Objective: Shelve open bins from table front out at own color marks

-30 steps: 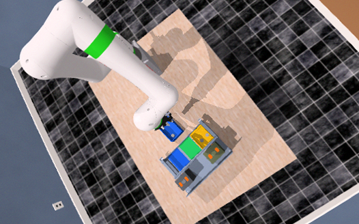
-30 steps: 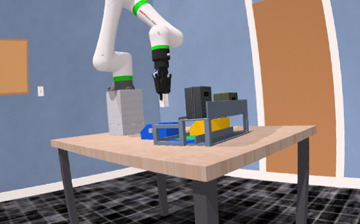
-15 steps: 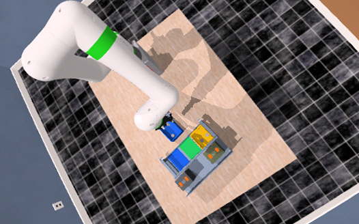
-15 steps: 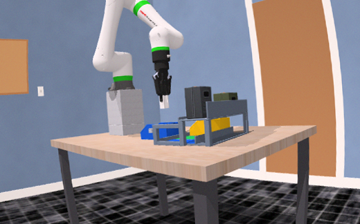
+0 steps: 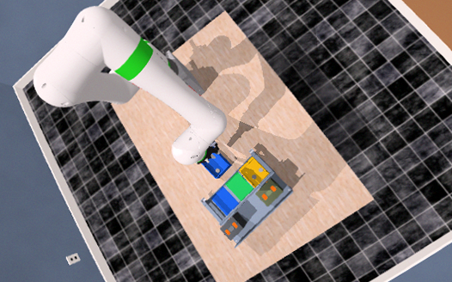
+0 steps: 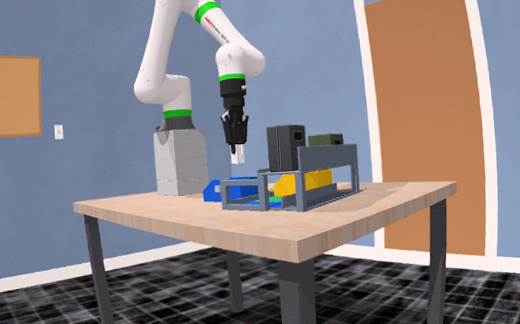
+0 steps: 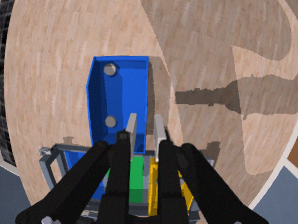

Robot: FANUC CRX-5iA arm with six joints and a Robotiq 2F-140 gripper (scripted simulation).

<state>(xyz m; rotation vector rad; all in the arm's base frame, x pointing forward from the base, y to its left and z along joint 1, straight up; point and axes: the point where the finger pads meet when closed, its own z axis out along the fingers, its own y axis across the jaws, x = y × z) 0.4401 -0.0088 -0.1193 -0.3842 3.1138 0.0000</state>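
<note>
Right now the blue bin is 12 cm below my hand, 5 cm to the right of it and 1 cm ahead of it. Round my hand: yellow bin 20 cm ahead, 12 cm to the left, 11 cm below; dark box 34 cm ahead, 9 cm to the right, 1 cm above.
</note>
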